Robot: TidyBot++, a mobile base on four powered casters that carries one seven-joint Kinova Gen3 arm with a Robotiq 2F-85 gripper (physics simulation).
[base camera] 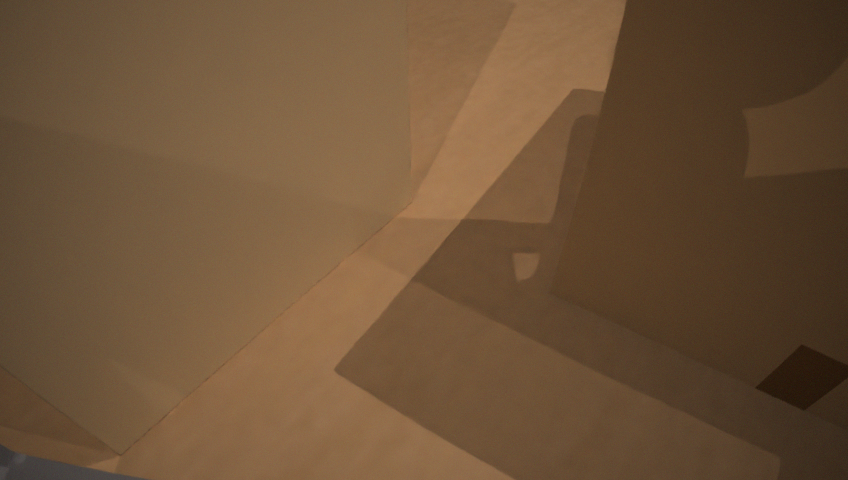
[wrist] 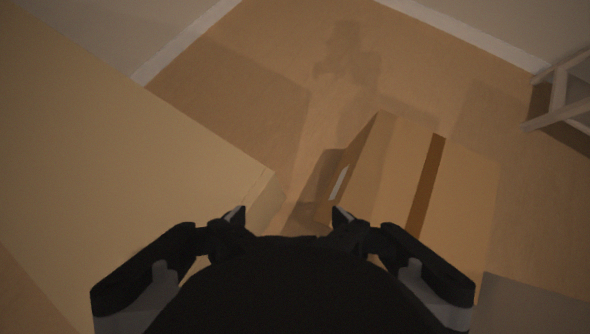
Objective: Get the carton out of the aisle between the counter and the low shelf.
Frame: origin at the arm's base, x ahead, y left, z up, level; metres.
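Seen in the pictures: gripper, fingertip midpoint: (wrist: 289, 215).
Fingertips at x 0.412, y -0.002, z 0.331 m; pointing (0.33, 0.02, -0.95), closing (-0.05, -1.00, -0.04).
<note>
A point is followed by its place in that frame.
The brown carton (base camera: 672, 237) {x 0.328, y -0.174, z -0.281 m} (wrist: 460, 195) {x 0.432, y -0.546, z 0.010 m} stands on the floor, with a darker tape strip across its top and a pale label on one side in the wrist view. It fills the right of the base camera view. A long tan furniture body (base camera: 208, 178) {x 0.321, y 0.141, z -0.231 m} (wrist: 125, 150) {x 0.542, y 0.314, z 0.214 m} stands on the left; I cannot tell whether it is the counter or the low shelf. A narrow strip of floor separates it from the carton. My gripper (wrist: 289, 215) {x 0.412, y -0.002, z 0.331 m} is open, with nothing between the fingers. In the wrist view its fingertips appear over the gap, between the tan body's corner and the carton's labelled side.
A pale open frame (wrist: 559, 90) {x 1.069, y -1.801, z -0.246 m} stands at the right edge of the wrist view. A flat grey-brown surface (wrist: 540, 305) {x 0.171, y -0.561, z 0.105 m} shows at lower right, beside the carton. Walls with white baseboards (wrist: 470, 32) {x 1.713, y -1.506, z -0.335 m} meet the floor beyond. Shadows fall across the floor.
</note>
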